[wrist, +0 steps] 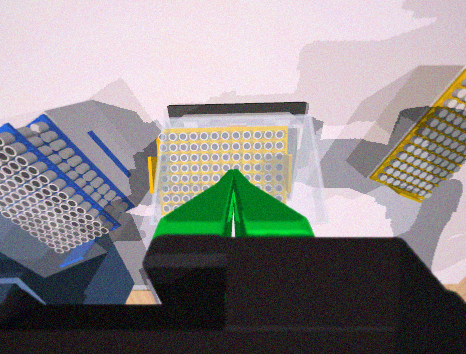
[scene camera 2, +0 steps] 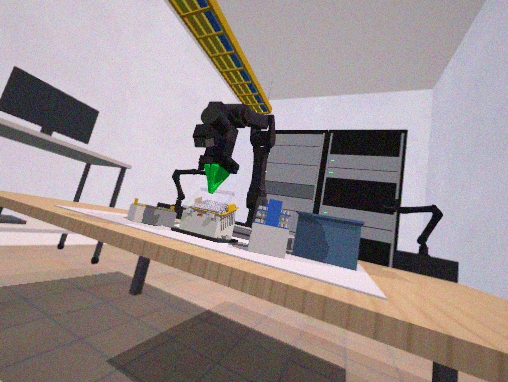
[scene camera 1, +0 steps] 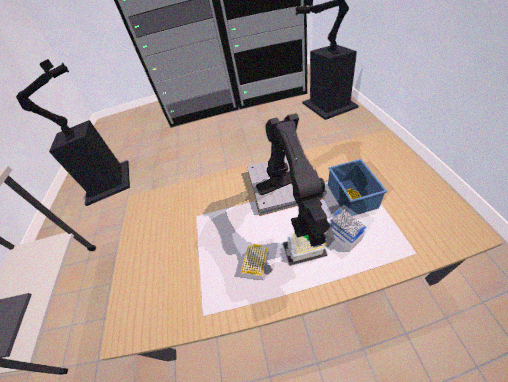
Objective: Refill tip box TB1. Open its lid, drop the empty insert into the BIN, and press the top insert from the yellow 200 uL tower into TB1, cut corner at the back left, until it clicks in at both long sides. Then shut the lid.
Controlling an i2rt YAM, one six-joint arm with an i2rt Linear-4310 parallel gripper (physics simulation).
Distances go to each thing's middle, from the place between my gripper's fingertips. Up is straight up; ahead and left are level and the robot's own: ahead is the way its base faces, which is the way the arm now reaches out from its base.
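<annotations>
From my hand, the clear lid (scene camera 2: 201,200) is 2 cm below, and the blue bin (scene camera 2: 332,240) is 34 cm to the left, 15 cm behind and 6 cm below.
</annotations>
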